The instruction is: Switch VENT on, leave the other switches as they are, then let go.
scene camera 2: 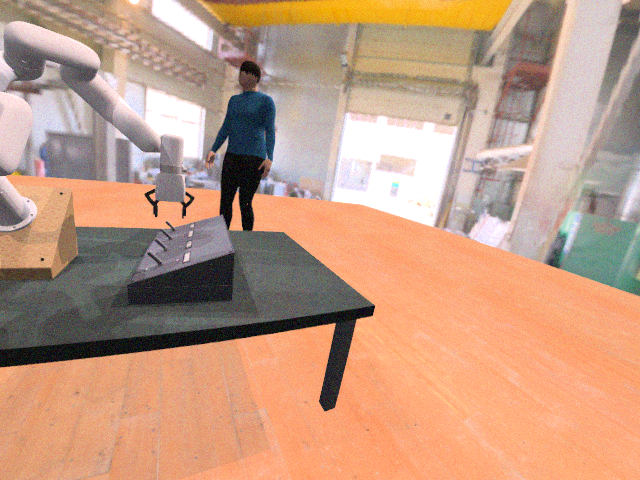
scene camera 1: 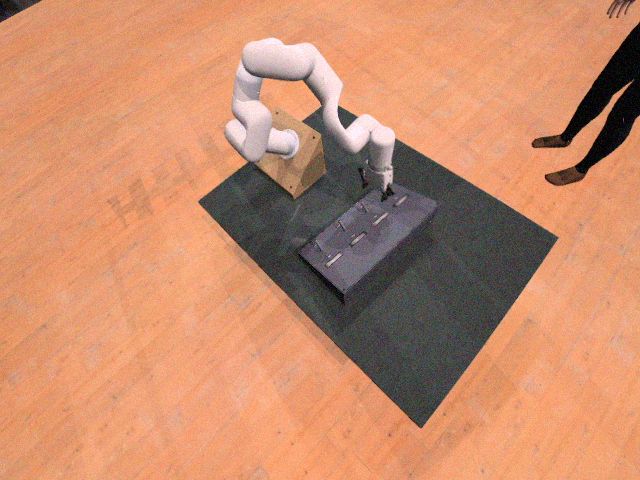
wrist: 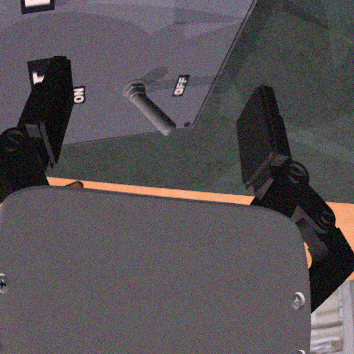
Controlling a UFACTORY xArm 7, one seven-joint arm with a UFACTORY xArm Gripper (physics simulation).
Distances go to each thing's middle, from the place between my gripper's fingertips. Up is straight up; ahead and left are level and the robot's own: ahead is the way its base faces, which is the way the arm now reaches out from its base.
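The dark switch panel (scene camera 1: 351, 258) is 8 cm lower than my hand, and it is also 8 cm ahead of the hand and 10 cm to the right of it.
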